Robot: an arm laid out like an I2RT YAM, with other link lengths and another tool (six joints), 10 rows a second.
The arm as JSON. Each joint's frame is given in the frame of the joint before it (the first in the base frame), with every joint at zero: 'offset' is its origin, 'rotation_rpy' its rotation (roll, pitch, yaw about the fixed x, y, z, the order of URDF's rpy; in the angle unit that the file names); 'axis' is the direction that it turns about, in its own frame. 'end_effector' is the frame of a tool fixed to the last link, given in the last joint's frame.
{
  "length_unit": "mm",
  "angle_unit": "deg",
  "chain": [
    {
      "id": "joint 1",
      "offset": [
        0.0,
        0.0,
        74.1
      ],
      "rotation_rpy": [
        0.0,
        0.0,
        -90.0
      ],
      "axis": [
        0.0,
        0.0,
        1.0
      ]
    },
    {
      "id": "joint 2",
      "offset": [
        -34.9,
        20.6,
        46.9
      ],
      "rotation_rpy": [
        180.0,
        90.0,
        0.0
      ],
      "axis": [
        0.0,
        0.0,
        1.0
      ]
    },
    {
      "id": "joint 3",
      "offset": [
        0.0,
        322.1,
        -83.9
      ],
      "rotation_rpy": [
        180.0,
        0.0,
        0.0
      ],
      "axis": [
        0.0,
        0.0,
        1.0
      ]
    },
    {
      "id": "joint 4",
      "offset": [
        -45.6,
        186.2,
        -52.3
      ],
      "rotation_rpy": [
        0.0,
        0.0,
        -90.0
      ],
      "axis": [
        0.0,
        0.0,
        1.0
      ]
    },
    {
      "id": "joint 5",
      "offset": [
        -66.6,
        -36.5,
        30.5
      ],
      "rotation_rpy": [
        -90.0,
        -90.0,
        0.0
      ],
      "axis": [
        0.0,
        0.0,
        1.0
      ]
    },
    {
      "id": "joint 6",
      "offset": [
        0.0,
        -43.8,
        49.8
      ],
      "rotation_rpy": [
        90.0,
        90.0,
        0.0
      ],
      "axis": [
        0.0,
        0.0,
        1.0
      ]
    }
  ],
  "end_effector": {
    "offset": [
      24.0,
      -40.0,
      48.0
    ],
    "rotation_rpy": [
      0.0,
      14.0,
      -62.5
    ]
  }
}
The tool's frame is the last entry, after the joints.
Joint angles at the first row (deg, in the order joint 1, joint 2, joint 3, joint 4, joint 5, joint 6):
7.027, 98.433, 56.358, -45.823, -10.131, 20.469
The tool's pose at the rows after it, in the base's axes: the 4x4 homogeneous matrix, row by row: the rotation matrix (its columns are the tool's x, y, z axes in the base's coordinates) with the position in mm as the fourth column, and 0 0 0 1 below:
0.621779 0.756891 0.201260 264.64; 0.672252 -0.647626 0.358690 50.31; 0.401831 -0.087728 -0.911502 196.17; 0 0 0 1
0.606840 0.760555 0.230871 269.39; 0.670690 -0.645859 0.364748 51.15; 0.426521 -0.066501 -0.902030 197.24; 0 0 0 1
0.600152 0.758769 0.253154 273.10; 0.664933 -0.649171 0.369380 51.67; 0.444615 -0.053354 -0.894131 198.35; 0 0 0 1
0.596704 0.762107 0.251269 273.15; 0.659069 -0.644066 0.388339 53.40; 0.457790 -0.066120 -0.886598 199.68; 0 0 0 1
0.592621 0.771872 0.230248 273.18; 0.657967 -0.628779 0.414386 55.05; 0.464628 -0.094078 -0.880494 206.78; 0 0 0 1
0.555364 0.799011 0.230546 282.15; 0.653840 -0.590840 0.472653 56.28; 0.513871 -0.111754 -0.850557 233.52; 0 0 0 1
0.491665 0.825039 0.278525 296.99; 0.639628 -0.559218 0.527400 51.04; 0.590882 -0.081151 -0.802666 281.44; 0 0 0 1
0.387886 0.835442 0.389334 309.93; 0.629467 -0.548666 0.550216 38.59; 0.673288 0.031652 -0.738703 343.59; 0 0 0 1
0.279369 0.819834 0.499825 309.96; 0.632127 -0.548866 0.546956 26.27; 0.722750 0.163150 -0.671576 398.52; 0 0 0 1
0.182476 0.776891 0.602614 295.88; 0.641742 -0.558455 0.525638 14.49; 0.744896 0.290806 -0.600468 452.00; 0 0 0 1
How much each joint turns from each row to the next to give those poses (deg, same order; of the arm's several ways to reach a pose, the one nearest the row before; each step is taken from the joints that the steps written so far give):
0.000, 0.000, -0.919, 2.733, -0.153, 0.394
0.001, 0.000, -0.086, 2.010, -0.131, -0.087
-0.001, -0.001, -0.001, 1.398, -0.175, 0.305
-0.022, 0.001, 0.110, 0.001, -1.158, -0.175
-0.306, 0.000, 2.142, -3.126, -1.661, -1.137
-1.356, -0.131, 7.237, -6.712, -3.497, -3.432
-2.600, -0.329, 12.346, -9.352, -3.541, -4.174
-3.257, -0.436, 15.390, -8.483, -2.142, -3.781
-2.755, -0.612, 13.266, -6.010, -1.050, -2.711
-2.730, -0.766, 13.814, -6.863, -0.524, -1.856

